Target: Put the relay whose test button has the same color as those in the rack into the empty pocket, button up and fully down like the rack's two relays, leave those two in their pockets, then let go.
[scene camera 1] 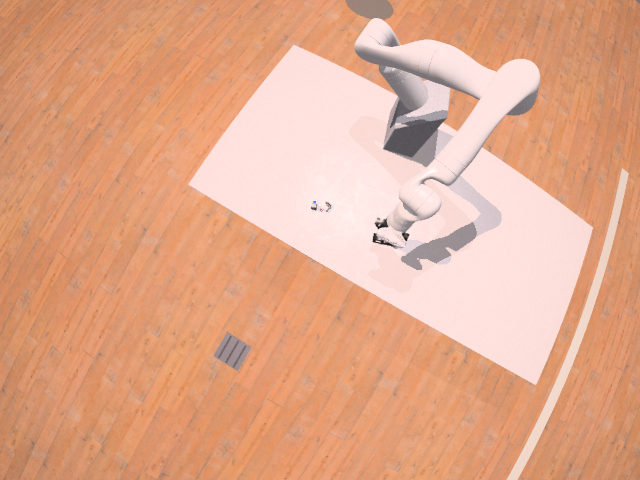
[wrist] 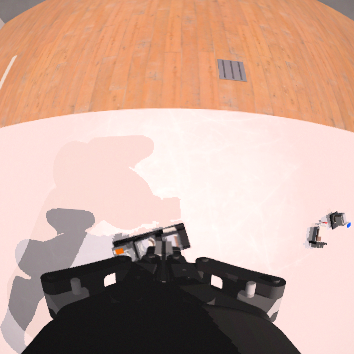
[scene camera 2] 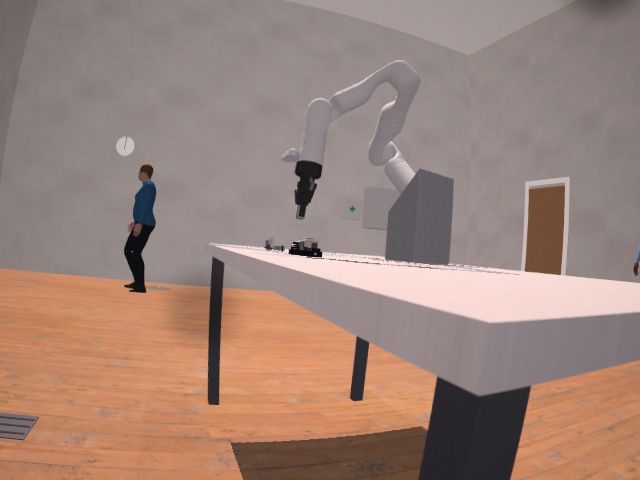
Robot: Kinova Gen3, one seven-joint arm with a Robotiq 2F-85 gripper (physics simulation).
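My gripper is shut and empty, pointing down above the black rack. In the wrist view the fingers cover part of the rack. Clear-cased relays stand along it, and an orange button shows at its left end. In scene camera 2 an orange button shows on top of the relays; which relay bears it, and whether every relay is fully down, I cannot tell. A relay with a blue button is on the table, away from the rack.
A small dark and light part lies close beside the blue-button relay on the white table. The grey arm pedestal stands at the table's far side. A person stands beyond the table.
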